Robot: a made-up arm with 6 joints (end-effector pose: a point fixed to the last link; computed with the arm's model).
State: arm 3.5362 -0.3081 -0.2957 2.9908 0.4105 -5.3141
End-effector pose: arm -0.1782 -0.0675 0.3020 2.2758 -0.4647 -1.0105
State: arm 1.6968 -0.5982 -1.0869 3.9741 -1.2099 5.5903
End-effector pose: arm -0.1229 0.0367 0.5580 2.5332 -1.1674 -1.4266
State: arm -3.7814 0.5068 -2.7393 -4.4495 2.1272 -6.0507
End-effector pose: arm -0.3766 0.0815 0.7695 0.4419 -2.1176 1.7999
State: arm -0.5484 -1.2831 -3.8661 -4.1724 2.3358 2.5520
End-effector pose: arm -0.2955 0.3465 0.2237 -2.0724 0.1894 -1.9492
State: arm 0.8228 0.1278 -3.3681 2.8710 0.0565 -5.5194
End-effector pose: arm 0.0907 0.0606 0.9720 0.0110 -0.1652 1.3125
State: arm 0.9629 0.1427 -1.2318 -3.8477 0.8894 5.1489
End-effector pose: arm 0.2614 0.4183 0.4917 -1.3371 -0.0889 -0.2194
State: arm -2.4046 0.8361 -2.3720 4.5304 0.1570 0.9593
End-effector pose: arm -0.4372 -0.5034 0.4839 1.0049 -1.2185 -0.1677
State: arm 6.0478 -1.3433 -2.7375 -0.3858 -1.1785 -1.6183
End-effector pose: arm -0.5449 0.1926 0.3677 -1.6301 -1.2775 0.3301
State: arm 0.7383 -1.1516 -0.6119 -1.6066 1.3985 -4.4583
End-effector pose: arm 0.1197 -0.0418 0.5981 1.7323 -1.0717 2.1648
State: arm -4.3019 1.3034 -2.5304 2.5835 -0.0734 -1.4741
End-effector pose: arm -0.2061 0.6213 0.1531 -1.8033 -0.8108 -0.0707
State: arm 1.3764 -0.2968 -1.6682 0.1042 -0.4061 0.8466
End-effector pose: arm 0.0484 0.1676 0.9184 -0.7845 -0.1319 -0.7963
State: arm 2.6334 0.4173 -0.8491 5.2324 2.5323 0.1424
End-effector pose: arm -0.1439 0.2377 0.3851 0.2025 0.8955 0.7529
